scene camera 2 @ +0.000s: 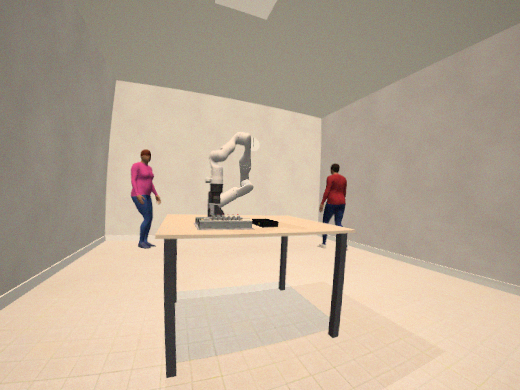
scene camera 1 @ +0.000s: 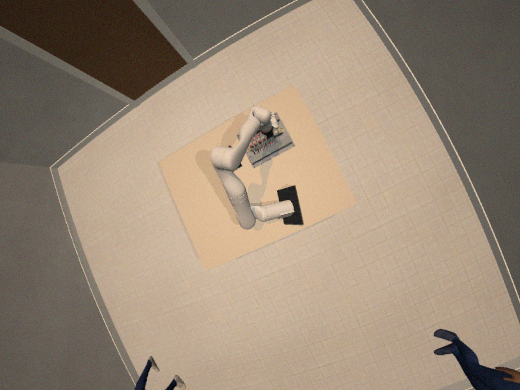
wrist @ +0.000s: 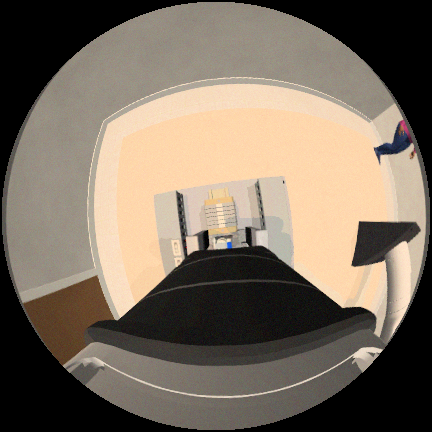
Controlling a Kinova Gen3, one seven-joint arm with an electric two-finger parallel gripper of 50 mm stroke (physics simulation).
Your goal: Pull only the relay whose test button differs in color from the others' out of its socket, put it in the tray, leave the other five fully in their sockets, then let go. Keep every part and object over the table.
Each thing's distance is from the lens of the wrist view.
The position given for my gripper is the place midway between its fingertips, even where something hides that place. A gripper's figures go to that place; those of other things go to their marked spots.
my gripper (wrist: 226, 236): 19 cm
grey panel (wrist: 243, 191): 26 cm
